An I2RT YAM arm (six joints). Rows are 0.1 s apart.
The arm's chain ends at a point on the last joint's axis. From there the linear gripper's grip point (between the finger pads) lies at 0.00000 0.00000 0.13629 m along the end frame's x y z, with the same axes.
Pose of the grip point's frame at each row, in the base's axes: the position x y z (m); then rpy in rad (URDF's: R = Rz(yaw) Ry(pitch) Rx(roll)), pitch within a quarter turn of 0, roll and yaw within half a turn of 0:
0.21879, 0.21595, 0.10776, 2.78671, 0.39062, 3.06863
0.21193, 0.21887, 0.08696, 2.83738, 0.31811, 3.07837
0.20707, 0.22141, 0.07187, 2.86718, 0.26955, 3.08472
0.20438, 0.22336, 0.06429, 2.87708, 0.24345, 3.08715
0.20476, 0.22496, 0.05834, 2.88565, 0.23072, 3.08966
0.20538, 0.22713, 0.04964, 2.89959, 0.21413, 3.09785
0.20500, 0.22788, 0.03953, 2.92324, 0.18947, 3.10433
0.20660, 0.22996, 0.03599, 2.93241, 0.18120, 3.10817
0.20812, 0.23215, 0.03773, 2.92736, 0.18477, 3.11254
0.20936, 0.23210, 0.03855, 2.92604, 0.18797, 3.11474
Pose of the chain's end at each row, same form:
0.16681, 0.17227, 0.22593, 2.78671, 0.39062, 3.06863
0.16876, 0.18070, 0.21047, 2.83738, 0.31811, 3.07837
0.17009, 0.18652, 0.19832, 2.86718, 0.26955, 3.08472
0.17078, 0.18951, 0.19196, 2.87708, 0.24345, 3.08715
0.17286, 0.19207, 0.18670, 2.88565, 0.23072, 3.08966
0.17586, 0.19573, 0.17894, 2.89959, 0.21413, 3.09785
0.17886, 0.19931, 0.17020, 2.92324, 0.18947, 3.10433
0.18164, 0.20248, 0.16713, 2.93241, 0.18120, 3.10817
0.18282, 0.20390, 0.16864, 2.92736, 0.18477, 3.11254
0.18371, 0.20363, 0.16934, 2.92604, 0.18797, 3.11474

